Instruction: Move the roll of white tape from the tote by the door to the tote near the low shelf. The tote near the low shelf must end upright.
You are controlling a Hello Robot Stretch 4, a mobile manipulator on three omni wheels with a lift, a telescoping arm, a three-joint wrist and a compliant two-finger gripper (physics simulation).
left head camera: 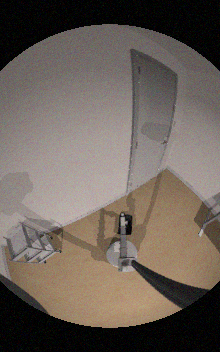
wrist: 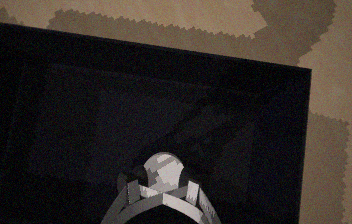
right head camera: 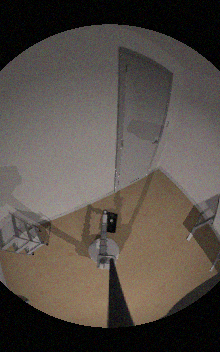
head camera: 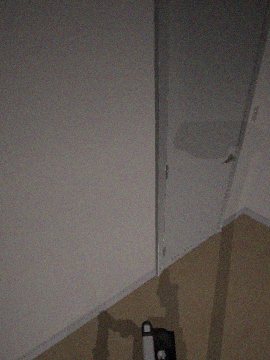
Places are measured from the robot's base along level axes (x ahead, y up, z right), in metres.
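Where they show: gripper, fingertip midpoint: [left head camera: 125,222] [wrist: 163,178] [right head camera: 111,220].
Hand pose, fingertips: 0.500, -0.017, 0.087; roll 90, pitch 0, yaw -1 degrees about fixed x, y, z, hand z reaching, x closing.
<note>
Each offset is from my fingertips to the top centre of the thing, as dx, dy, dz.
The roll of white tape @(+0.000, +0.016, -0.005) [wrist: 164,166] [head camera: 161,354] [right head camera: 111,220] is inside the black tote by the door @(-0.043, +0.089, -0.026) [wrist: 281,125] [head camera: 169,337] [left head camera: 129,225] [right head camera: 113,227], near its floor as far as the dark picture tells. My gripper [wrist: 163,178] reaches down into this tote, and its two fingertips press on the left and right sides of the roll. The gripper is shut on the roll. The tote stands upright on the floor. The tote near the low shelf cannot be made out in these views.
The grey door [head camera: 200,190] [left head camera: 152,110] [right head camera: 145,100] is beyond the tote, beside a long wall [head camera: 75,150]. A grey wheeled rack stands at the left in both side head views. A piece of furniture with pale legs stands at the right. Shadows cross the wooden floor.
</note>
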